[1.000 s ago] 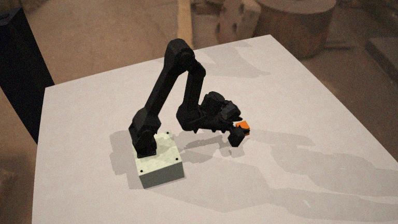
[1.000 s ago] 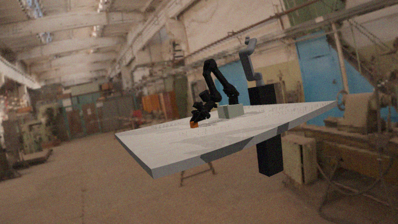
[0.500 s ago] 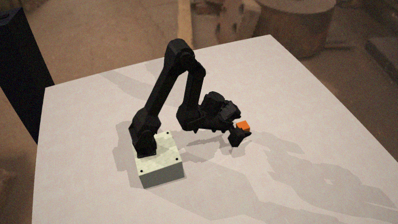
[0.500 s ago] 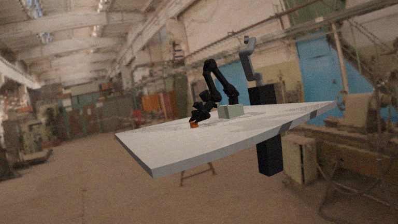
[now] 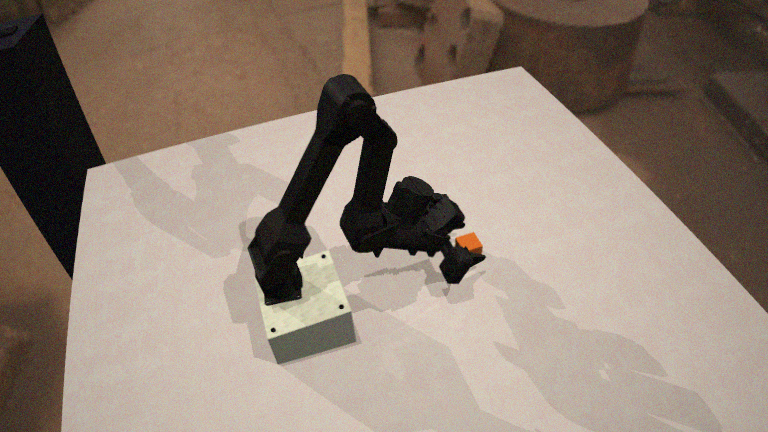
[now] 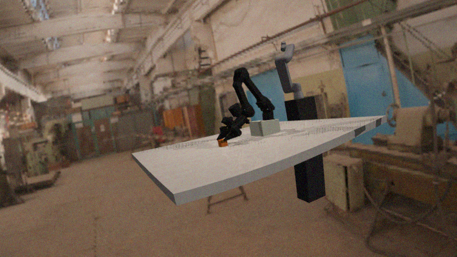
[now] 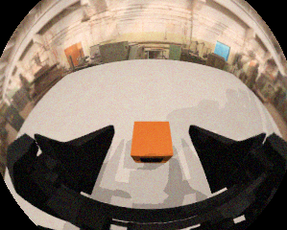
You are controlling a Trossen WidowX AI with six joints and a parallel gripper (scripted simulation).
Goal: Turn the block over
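Now: the block 2 cm below my gripper tip and 2 cm behind it.
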